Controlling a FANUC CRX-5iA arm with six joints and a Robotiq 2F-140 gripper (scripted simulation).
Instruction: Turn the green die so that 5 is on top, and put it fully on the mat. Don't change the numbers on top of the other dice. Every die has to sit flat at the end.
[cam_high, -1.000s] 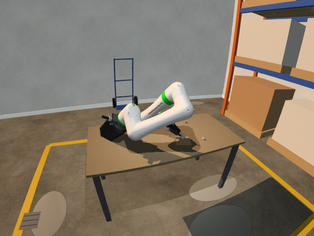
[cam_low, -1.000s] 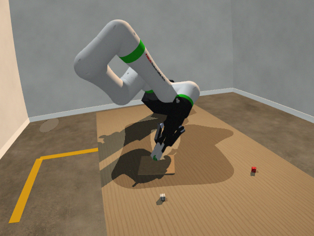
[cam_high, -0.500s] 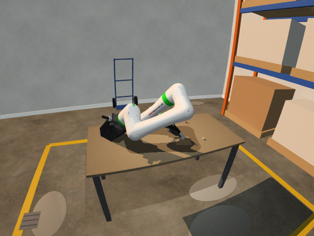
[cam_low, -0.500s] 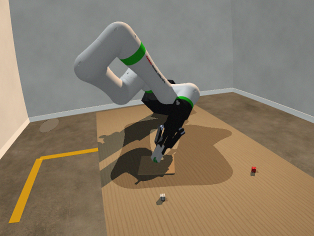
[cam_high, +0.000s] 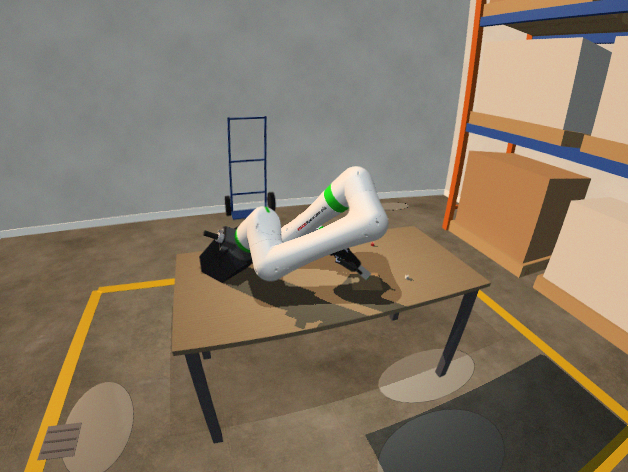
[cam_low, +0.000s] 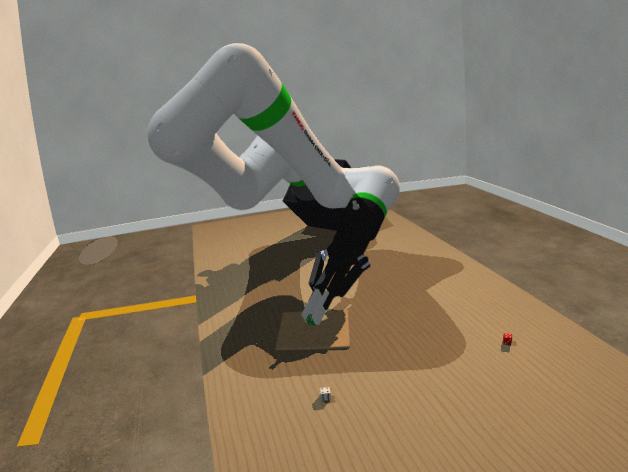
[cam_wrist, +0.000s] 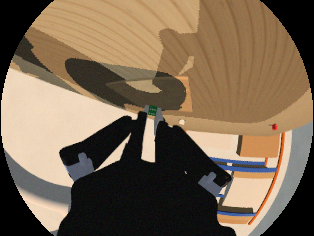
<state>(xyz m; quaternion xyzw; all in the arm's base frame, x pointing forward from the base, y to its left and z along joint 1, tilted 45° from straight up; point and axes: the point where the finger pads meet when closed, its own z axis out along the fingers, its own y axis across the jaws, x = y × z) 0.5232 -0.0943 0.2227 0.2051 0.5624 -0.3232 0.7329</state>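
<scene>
Now: hand 4 cm above the tan mat, 1 cm to the left of it and 1 cm short of it. The rest, counted from my hand: white die: 22 cm ahead, 8 cm to the right, 4 cm below; green die: 2 cm to the right, 2 cm below, 1 cm ahead; red die: 29 cm to the left, 25 cm ahead, 4 cm below.
</scene>
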